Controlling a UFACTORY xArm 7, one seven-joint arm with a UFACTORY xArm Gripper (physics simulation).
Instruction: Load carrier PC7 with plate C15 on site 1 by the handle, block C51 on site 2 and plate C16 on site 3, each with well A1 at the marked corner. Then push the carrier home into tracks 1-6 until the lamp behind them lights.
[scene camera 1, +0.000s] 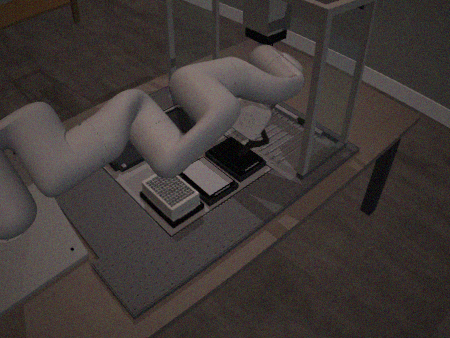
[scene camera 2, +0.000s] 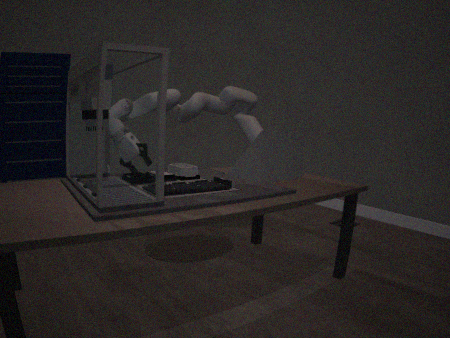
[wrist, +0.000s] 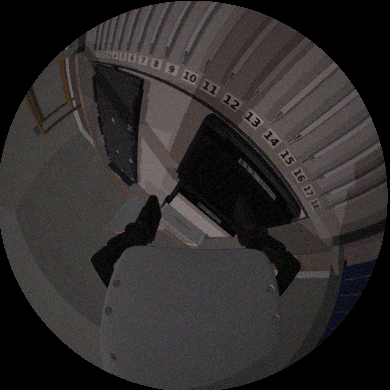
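Seen in the pictures: gripper, fingertip midpoint: (scene camera 1: 225, 145) (scene camera 2: 143, 169) (wrist: 196, 206); arm's base, link origin: (scene camera 2: 264, 149).
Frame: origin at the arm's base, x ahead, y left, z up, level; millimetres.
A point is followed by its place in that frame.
My gripper (scene camera 1: 253, 143) (scene camera 2: 141, 166) {x 564, y -187, z -76 mm} (wrist: 196, 206) {x 564, y -187, z -76 mm} is open, its tilted fingers low over the black plate (scene camera 1: 234, 156) {x 568, y -214, z -103 mm} (wrist: 225, 170) {x 606, y -189, z -101 mm}. Nothing is between the fingers; contact with the plate cannot be told. The black plate sits in a dark holder nearest the tracks. A light, flat plate (scene camera 1: 209, 177) {x 462, y -215, z -101 mm} (wrist: 192, 211) {x 480, y -188, z -101 mm} sits in the middle holder. A white block with many wells (scene camera 1: 172, 192) {x 351, y -193, z -80 mm} (scene camera 2: 183, 169) {x 395, y -125, z -81 mm} (wrist: 182, 225) {x 395, y -190, z -91 mm} sits in the holder farthest from the tracks. The dark carrier (scene camera 1: 131, 156) {x 400, y 19, z -116 mm} (scene camera 2: 200, 186) {x 461, y 60, z -116 mm} (wrist: 117, 120) {x 565, y 6, z -116 mm} lies alongside, partly hidden by the arm in scene camera 1. Labels and marked corners are unreadable.
The track deck (scene camera 1: 287, 142) {x 736, y -281, z -127 mm} (wrist: 250, 85) {x 676, y -168, z -127 mm} has number labels up to 18. Upright frame posts (scene camera 1: 314, 100) {x 628, y -393, z 127 mm} (scene camera 2: 160, 125) {x 735, y 180, z 116 mm} stand around it. A box-shaped unit (scene camera 1: 267, 20) {x 765, y -165, z 215 mm} hangs behind the arm. A blue panel (scene camera 2: 35, 117) stands beyond the table. The lamp cannot be made out.
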